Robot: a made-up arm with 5 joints.
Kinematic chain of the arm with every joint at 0, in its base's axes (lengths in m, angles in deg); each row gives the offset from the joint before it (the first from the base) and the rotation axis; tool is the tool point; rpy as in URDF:
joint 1: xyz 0.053 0 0.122 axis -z
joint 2: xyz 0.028 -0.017 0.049 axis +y
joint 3: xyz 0.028 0 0.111 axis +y
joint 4: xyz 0.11 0 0.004 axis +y
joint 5: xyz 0.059 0.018 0 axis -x
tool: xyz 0 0 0 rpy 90 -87.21 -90
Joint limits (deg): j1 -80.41..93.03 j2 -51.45..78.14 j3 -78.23..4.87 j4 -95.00..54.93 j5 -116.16..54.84
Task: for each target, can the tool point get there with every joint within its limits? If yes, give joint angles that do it. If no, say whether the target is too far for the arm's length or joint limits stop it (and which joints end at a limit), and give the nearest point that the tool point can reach.
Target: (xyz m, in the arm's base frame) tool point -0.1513 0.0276 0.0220
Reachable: no: joint limits stop it (at a limit: joint 1, joint 2, joint 3, joint 4) | nearest point 0.0713 0.1145 0.0182 | short by 0.239 m
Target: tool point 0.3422 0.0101 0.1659
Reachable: yes | joints -1.81 49.05 -25.87 -6.38 -79.99
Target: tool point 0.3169 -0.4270 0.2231
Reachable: no: too far | nearest point 0.2159 -0.2636 0.2020 | short by 0.193 m
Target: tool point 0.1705 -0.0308 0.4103
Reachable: yes | joints 15.14 -22.81 -28.91 12.51 -87.60
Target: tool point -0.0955 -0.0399 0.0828
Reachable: no: joint limits stop it (at a limit: joint 1, joint 2, joint 3, joint 4) | nearest point 0.0479 -0.1158 0.0182 | short by 0.175 m
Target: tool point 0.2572 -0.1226 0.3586
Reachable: yes | joints 31.21 28.89 -60.46 -15.18 -57.85
